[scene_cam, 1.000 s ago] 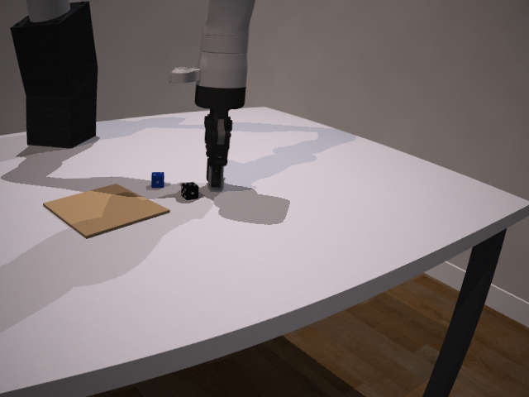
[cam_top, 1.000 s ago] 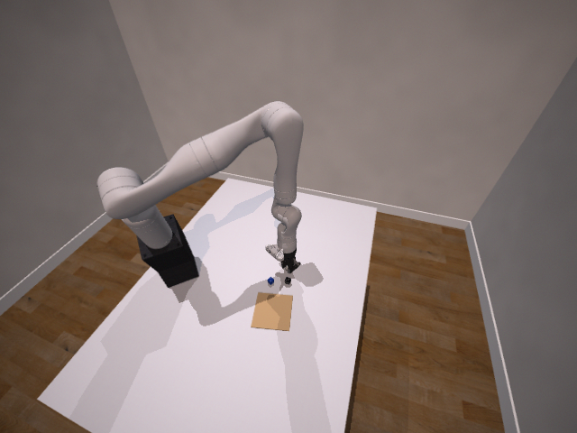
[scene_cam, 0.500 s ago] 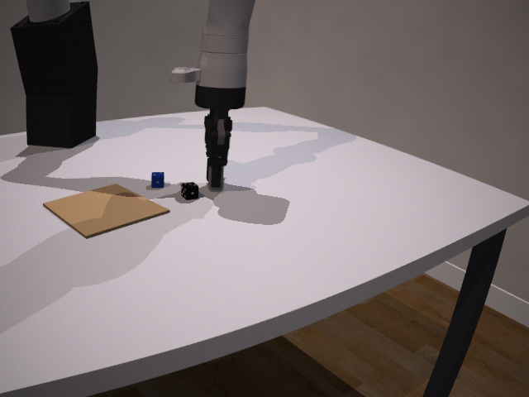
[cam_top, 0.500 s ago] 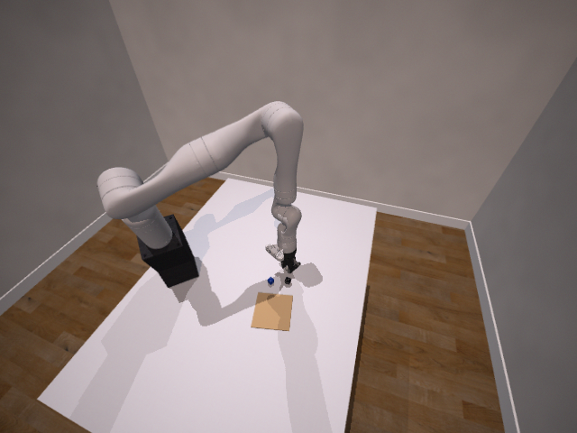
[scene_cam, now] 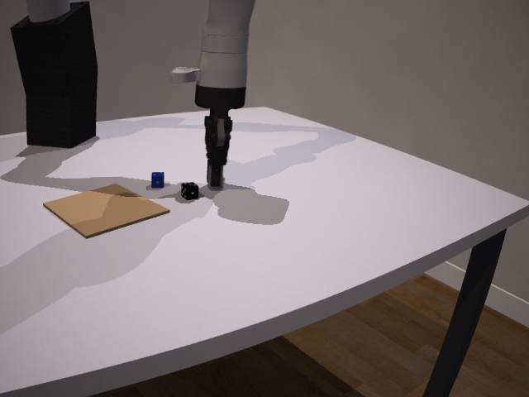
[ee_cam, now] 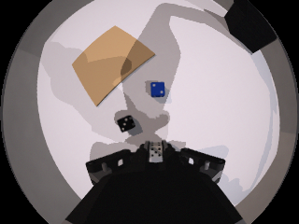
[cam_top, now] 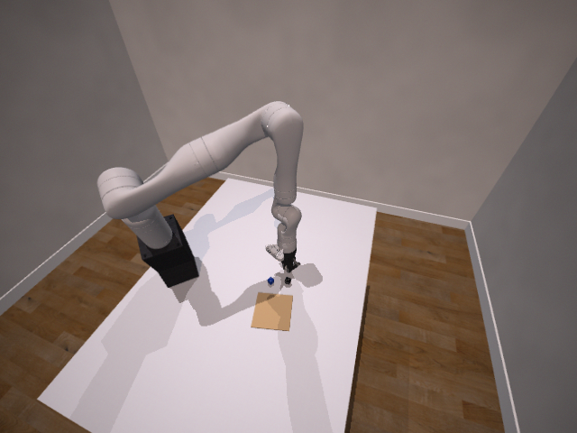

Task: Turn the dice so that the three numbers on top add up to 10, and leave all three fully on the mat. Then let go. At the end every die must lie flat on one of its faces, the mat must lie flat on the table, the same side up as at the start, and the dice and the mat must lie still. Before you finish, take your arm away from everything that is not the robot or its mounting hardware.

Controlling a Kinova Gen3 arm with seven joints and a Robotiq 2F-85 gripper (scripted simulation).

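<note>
My gripper is now 1 cm above the white die. Round my hand: blue die: 8 cm to the right, 4 cm behind, 1 cm below; then tan mat: 19 cm to the right, 2 cm below, 1 cm ahead; then black die: 6 cm to the right, 2 cm ahead, 1 cm below.
</note>
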